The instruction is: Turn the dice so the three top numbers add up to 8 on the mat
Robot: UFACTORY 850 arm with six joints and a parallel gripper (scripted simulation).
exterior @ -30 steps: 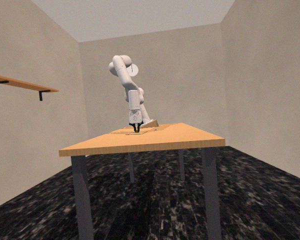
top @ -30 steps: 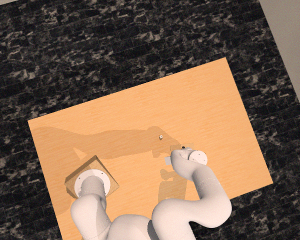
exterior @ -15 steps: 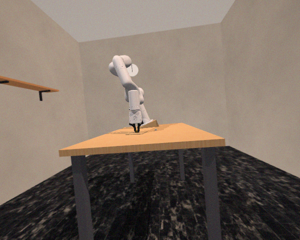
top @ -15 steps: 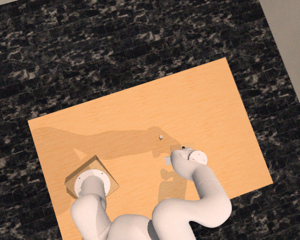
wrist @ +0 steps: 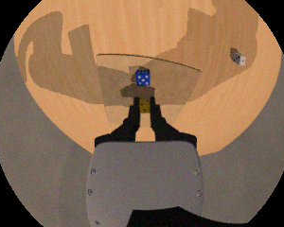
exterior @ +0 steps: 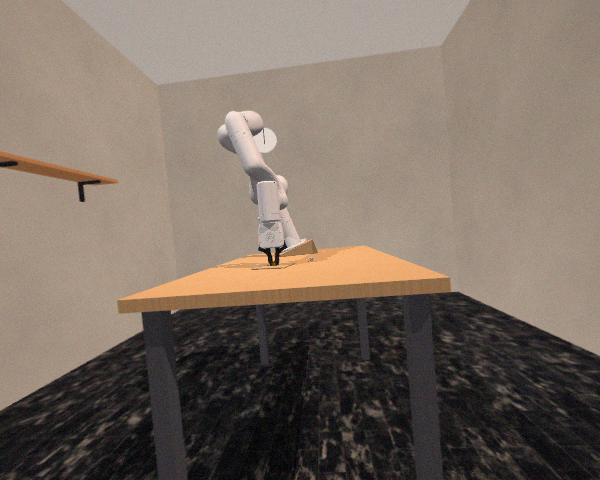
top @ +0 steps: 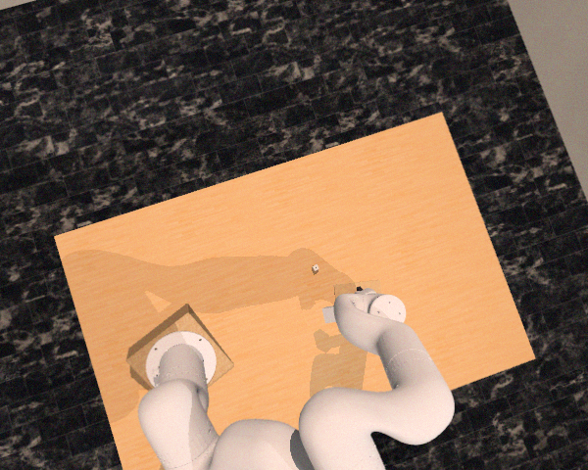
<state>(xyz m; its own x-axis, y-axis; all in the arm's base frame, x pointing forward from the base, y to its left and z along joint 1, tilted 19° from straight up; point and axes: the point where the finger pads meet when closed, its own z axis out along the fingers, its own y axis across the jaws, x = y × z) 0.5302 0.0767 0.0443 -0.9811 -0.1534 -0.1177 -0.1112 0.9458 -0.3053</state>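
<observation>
My hand is 10 mm above the yellow die. The rest, counted from my hand: white die 140 mm to the left, 110 mm behind, 20 mm below; tan mat 20 mm below; blue die 50 mm behind, 10 mm to the right, 10 mm below.
</observation>
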